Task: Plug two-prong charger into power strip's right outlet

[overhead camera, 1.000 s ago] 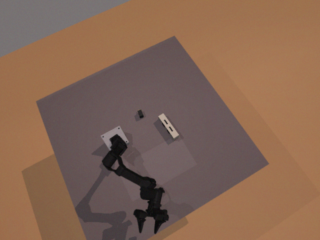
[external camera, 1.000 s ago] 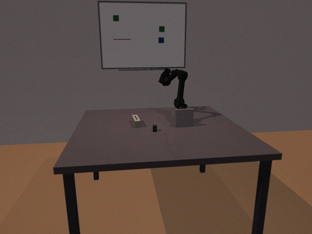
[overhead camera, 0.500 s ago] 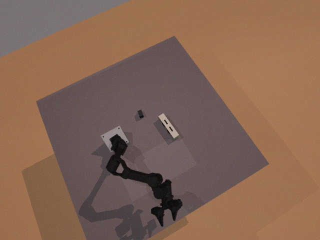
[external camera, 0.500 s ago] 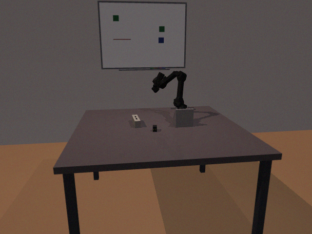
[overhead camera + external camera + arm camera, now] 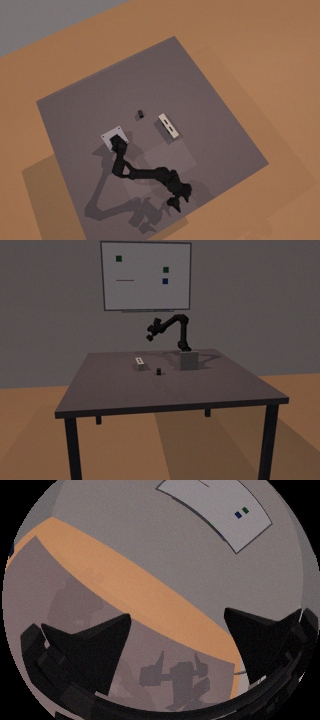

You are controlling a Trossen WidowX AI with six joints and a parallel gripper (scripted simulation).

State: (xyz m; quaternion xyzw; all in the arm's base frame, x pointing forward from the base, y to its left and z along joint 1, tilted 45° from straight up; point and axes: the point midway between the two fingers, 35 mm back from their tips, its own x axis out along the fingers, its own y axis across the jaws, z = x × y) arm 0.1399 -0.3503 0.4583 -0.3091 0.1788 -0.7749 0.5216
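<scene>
The two-prong charger is 710 mm to the left of my gripper tip, 150 mm below it and 130 mm ahead of it.
</scene>
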